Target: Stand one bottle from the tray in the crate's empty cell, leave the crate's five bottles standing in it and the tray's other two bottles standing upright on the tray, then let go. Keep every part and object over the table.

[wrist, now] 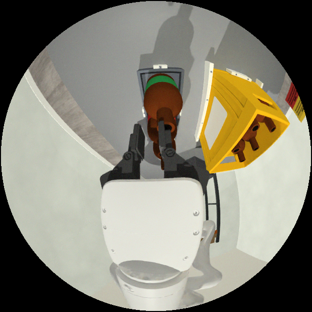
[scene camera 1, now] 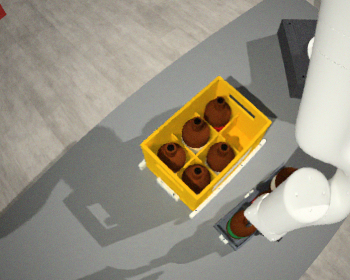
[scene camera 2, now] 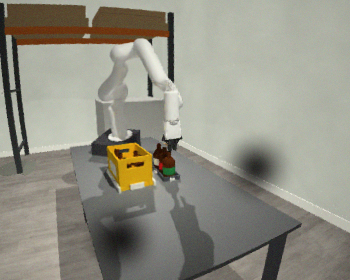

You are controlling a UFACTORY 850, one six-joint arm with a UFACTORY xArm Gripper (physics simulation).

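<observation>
The yellow crate (scene camera 1: 169,181) (scene camera 2: 131,176) (wrist: 231,90) stands on the table with five brown bottles in it; its empty cell (scene camera 1: 245,134) is at the corner nearest the robot base and on the tray's side. The dark tray (scene camera 1: 223,235) (scene camera 2: 172,177) (wrist: 180,76) holds a green-labelled bottle (scene camera 1: 242,223) (scene camera 2: 169,165) (wrist: 162,98) at its outer end, a red-labelled bottle in the middle and a white-labelled bottle (scene camera 1: 285,177) at the far end, all upright. My gripper (scene camera 2: 171,145) (wrist: 150,128) is partly open and empty, above the tray's bottles. In the wrist view its right finger overlaps the bottle necks. The arm hides it in scene camera 1.
The dark robot base (scene camera 1: 294,60) (scene camera 2: 102,146) stands on the table behind the crate. The white arm (scene camera 1: 305,195) (scene camera 2: 172,110) reaches over the tray. The crate stands close beside the tray. A shelf rack (scene camera 2: 171,60) stands behind the table.
</observation>
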